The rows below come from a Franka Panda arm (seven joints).
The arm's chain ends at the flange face. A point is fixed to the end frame.
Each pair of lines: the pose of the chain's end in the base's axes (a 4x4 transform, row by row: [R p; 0 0 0 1], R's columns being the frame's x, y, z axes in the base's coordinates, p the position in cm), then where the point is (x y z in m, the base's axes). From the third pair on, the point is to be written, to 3 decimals.
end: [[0.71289, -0.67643, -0.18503, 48.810], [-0.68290, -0.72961, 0.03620, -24.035], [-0.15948, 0.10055, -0.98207, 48.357], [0, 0, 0, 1]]
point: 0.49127 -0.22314 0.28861
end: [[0.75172, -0.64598, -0.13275, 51.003], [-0.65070, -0.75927, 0.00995, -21.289], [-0.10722, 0.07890, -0.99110, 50.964], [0, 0, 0, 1]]
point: 0.52300 -0.19900 0.31482
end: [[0.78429, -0.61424, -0.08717, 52.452], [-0.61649, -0.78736, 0.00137, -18.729], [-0.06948, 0.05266, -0.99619, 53.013], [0, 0, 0, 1]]
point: 0.546 -0.173 0.336
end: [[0.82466, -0.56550, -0.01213, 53.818], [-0.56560, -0.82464, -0.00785, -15.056], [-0.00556, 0.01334, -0.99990, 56.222], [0, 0, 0, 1]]
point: 0.573 -0.136 0.370
